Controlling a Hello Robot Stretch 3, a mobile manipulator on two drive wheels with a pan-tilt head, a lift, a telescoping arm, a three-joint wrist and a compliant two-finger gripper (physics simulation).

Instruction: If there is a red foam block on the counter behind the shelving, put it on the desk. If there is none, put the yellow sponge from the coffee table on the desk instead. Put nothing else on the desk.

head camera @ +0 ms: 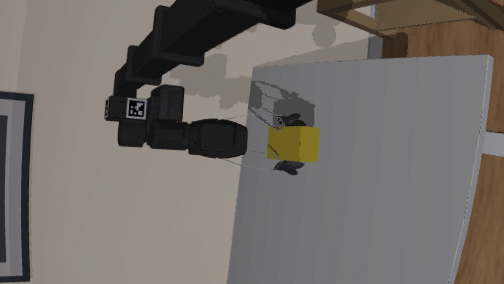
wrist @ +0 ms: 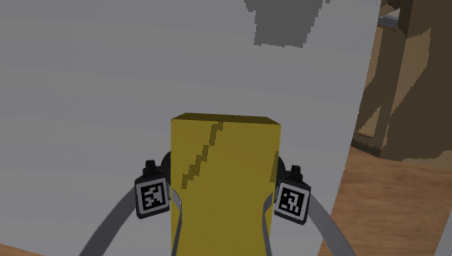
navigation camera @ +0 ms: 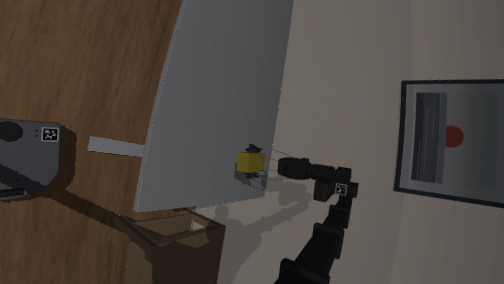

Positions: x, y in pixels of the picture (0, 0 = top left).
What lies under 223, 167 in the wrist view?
A yellow sponge.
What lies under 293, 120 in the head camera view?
The gripper.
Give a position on a brown coffee table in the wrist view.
At 399, 104
